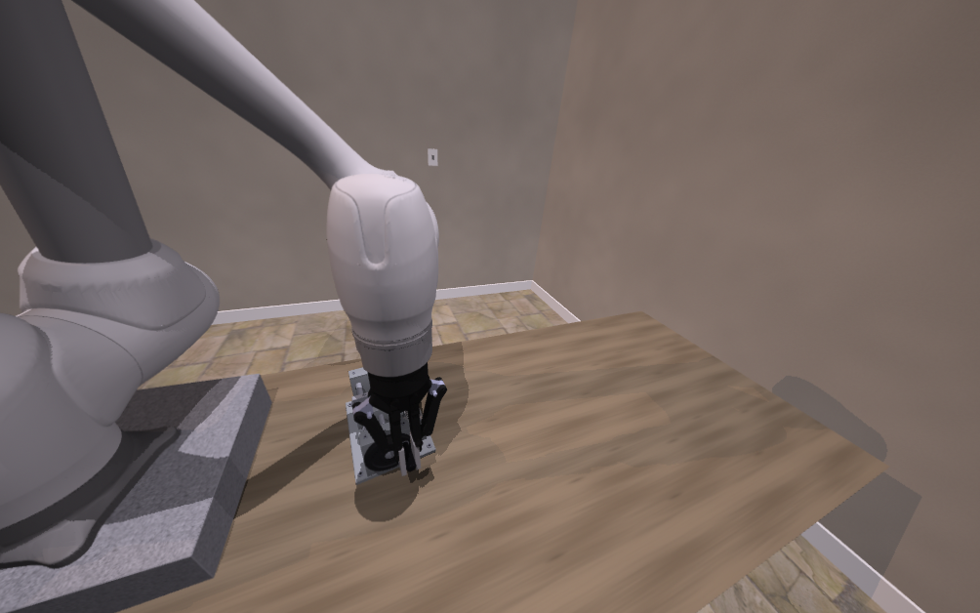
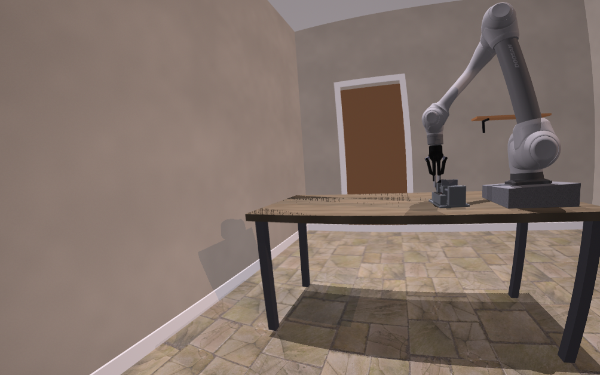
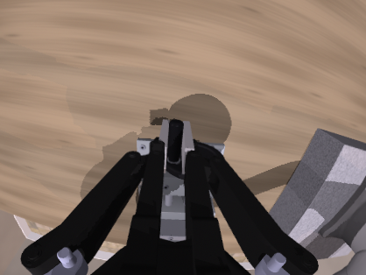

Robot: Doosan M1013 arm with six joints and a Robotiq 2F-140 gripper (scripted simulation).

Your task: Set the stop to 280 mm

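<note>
My gripper is now 10 mm past the handwheel, 20 mm to the right of it and 20 mm above it.
</note>
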